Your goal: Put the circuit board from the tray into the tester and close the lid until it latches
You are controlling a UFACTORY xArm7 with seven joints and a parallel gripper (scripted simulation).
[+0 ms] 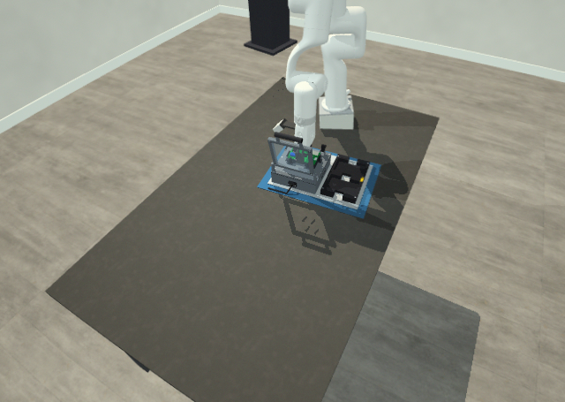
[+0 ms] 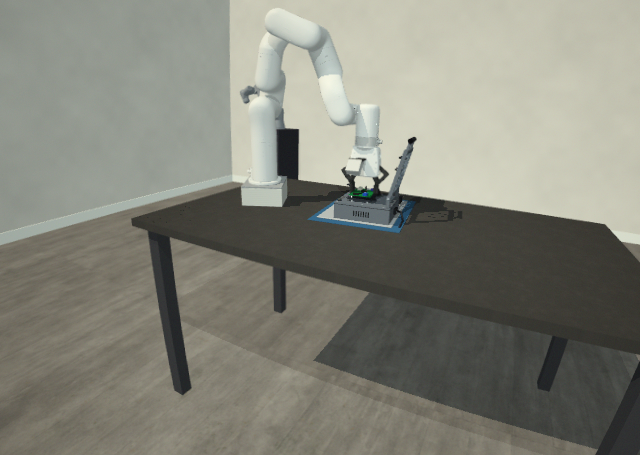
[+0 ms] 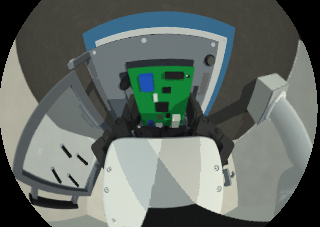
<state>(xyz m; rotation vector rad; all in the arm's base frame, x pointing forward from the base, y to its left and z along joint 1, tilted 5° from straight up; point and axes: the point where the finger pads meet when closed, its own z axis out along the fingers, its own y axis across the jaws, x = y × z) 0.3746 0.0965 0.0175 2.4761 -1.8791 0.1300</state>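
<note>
The green circuit board is right at my hand. The rest, counted from my hand: tester plate 1 cm to the left, 1 cm below; tester 2 cm ahead, 5 cm to the left, 3 cm above; latch hook 7 cm behind, 4 cm to the left.
</note>
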